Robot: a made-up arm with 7 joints. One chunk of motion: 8 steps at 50 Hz.
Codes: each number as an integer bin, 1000 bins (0 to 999) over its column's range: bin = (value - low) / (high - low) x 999, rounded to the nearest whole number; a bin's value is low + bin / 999 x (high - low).
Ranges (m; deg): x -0.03..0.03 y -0.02..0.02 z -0.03..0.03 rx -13..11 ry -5..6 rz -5..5
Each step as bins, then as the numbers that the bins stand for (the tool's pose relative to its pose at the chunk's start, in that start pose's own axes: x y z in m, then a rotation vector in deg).
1 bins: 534 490 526 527 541 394
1 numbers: 0.0021 -0.0004 0.0016 -0.34 0.96 -1.06
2 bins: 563 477 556 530 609 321
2 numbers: 0.0038 -0.0009 0.0034 -0.27 1.71 -1.79
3 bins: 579 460 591 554 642 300
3 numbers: 0.0048 -0.0016 0.0055 0.31 2.07 -2.00
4 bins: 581 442 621 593 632 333
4 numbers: 0.0049 -0.0023 0.0073 1.25 1.96 -1.67
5 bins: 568 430 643 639 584 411
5 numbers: 0.0041 -0.0028 0.0086 2.35 1.43 -0.89
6 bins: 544 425 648 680 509 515
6 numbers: 0.0027 -0.0030 0.0089 3.34 0.60 0.16
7 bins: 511 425 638 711 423 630
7 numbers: 0.0007 -0.0030 0.0083 4.08 -0.34 1.31
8 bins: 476 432 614 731 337 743
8 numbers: -0.0014 -0.0027 0.0069 4.56 -1.29 2.44
